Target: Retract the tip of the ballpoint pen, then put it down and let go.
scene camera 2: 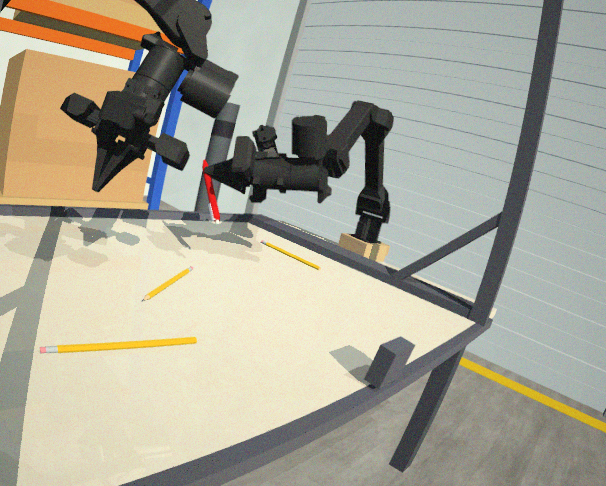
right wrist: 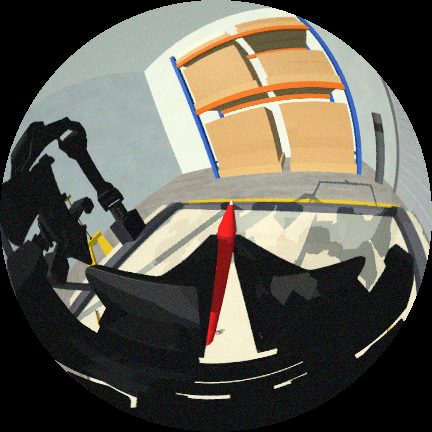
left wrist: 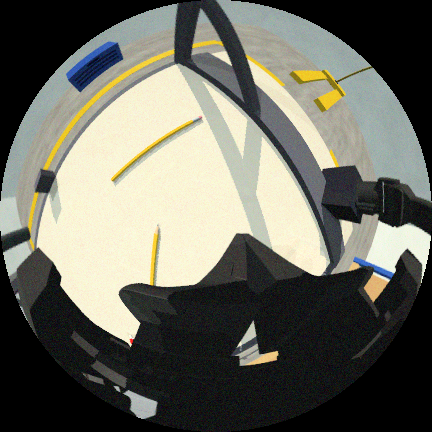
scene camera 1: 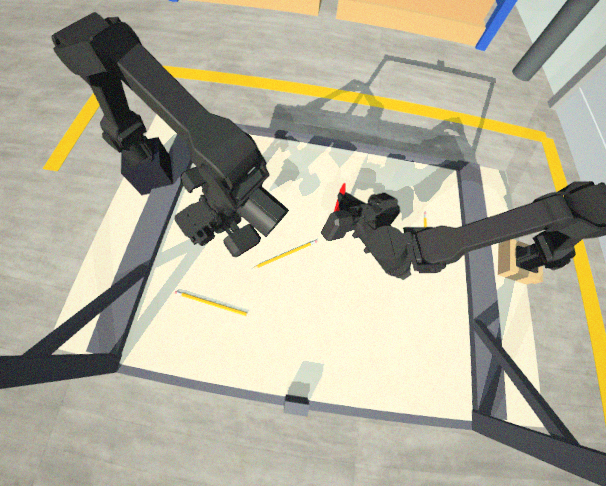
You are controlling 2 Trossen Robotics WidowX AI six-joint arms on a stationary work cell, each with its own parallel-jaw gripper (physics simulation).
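Where they show: left gripper, between the fingertips: (scene camera 2: 95, 191) (right wrist: 90, 263) (left wrist: 240, 238) (scene camera 1: 216, 225); right gripper, between the fingertips: (scene camera 2: 205, 171) (right wrist: 224, 240) (scene camera 1: 341, 193); left arm's base, origin of its link: (right wrist: 121, 217) (left wrist: 359, 195) (scene camera 1: 140, 154); right arm's base, origin of its link: (scene camera 2: 365, 239) (scene camera 1: 526, 259).
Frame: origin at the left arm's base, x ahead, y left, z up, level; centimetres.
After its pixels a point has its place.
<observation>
The red ballpoint pen (scene camera 1: 343, 188) {x 45.9, y -27.3, z 7.3 cm} (scene camera 2: 211, 196) {x 43.1, y -31.3, z 2.3 cm} (right wrist: 226, 245) {x 45.7, y -28.4, z 6.2 cm} is held off the table by my right gripper (scene camera 2: 206, 171) {x 45.5, y -27.7, z 6.0 cm} (right wrist: 224, 240) {x 45.5, y -27.7, z 6.0 cm}, which is shut on it. In scene camera 2 the pen stands steeply, leaning slightly, its lower end below the fingertips. In the right wrist view a tapered end with a small pale point faces away from the camera; I cannot tell whether the writing tip is out. A bit of the pen (left wrist: 131, 342) {x 42.0, y -33.6, z -0.2 cm} shows in the left wrist view. My left gripper (scene camera 2: 96, 188) {x 17.3, y -27.5, z 3.3 cm} (left wrist: 240, 238) {x 17.3, y -27.5, z 3.3 cm} is shut and empty, apart from the pen.
One yellow pencil (scene camera 1: 286, 254) {x 31.6, y -33.2, z -10.0 cm} (scene camera 2: 168, 284) {x 30.0, y -33.6, z -10.2 cm} (left wrist: 154, 255) {x 27.4, y -33.5, z -10.0 cm} lies mid-table. Another pencil (scene camera 1: 212, 303) {x 10.9, y -41.0, z -10.0 cm} (scene camera 2: 124, 345) {x 10.3, y -41.1, z -10.1 cm} (left wrist: 152, 146) {x 10.8, y -40.7, z -10.1 cm} lies nearer the front. A third pencil (scene camera 1: 425, 220) {x 73.5, y -33.2, z -10.0 cm} (scene camera 2: 291, 255) {x 70.1, y -40.1, z -10.2 cm} lies by the right arm. A dark frame (scene camera 1: 202, 387) {x 5.4, y -59.1, z -10.7 cm} (scene camera 2: 303, 427) {x 10.9, y -61.6, z -10.6 cm} edges the table.
</observation>
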